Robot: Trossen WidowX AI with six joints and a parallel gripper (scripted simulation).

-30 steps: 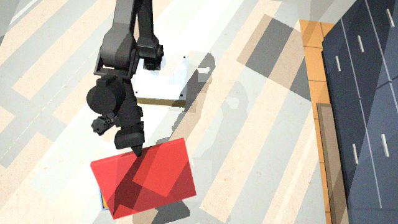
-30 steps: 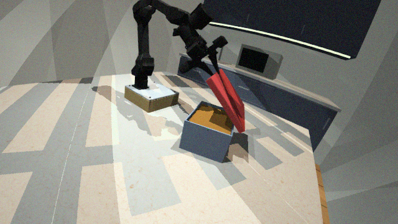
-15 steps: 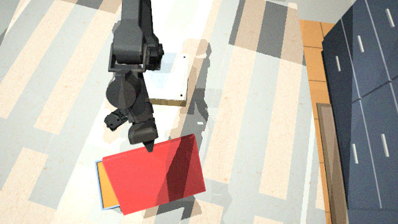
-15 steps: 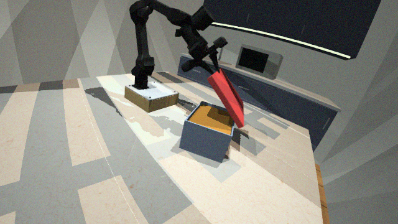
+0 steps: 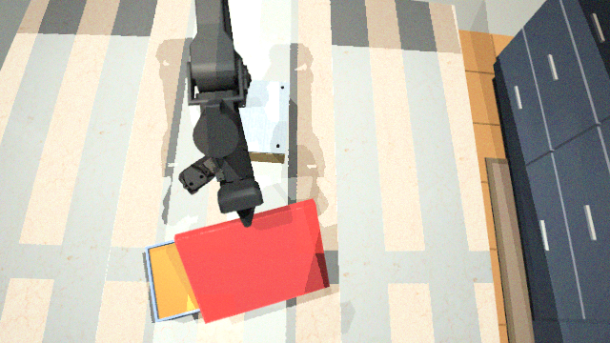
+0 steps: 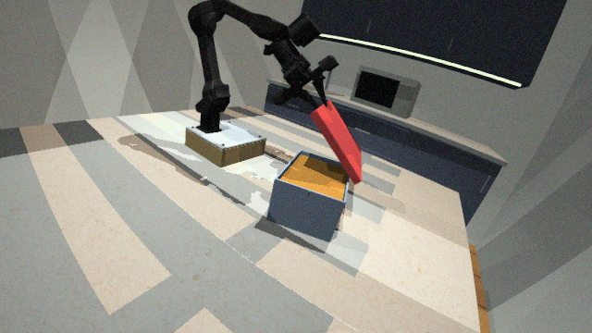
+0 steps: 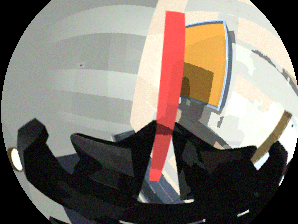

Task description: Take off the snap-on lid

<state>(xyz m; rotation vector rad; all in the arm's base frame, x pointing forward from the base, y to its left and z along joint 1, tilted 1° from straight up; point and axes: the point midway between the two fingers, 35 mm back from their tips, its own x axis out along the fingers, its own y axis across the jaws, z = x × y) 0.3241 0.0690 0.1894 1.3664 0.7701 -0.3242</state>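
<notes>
Right now my gripper tip is 60 mm short of the red lid, 50 mm above it and 20 mm to the right of it. The rest, counted from my gripper tip: storage box 180 mm below, 90 mm to the right, 70 mm ahead.
</notes>
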